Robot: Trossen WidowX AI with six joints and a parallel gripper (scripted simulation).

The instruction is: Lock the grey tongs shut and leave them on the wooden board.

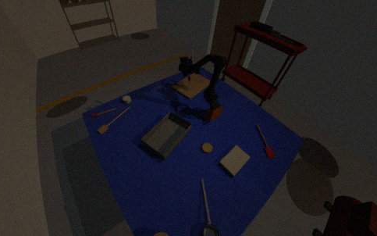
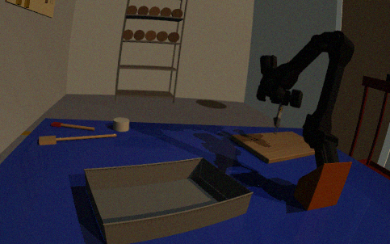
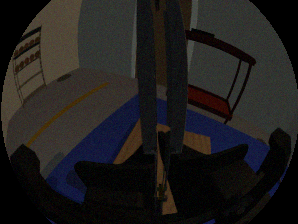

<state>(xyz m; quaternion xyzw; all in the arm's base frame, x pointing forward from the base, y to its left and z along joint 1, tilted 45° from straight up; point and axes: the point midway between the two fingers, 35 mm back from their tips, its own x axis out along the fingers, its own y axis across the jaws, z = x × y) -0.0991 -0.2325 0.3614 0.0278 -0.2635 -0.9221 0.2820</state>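
Now: the wooden board 40 mm to the left of my gripper tip and 160 mm below it. The rest, counted from my gripper tip: white cylinder 610 mm ahead, 120 mm to the right, 150 mm below; then roasting tin 520 mm ahead, 370 mm to the left, 140 mm below; then yellow disc 370 mm ahead, 610 mm to the left, 160 mm below.
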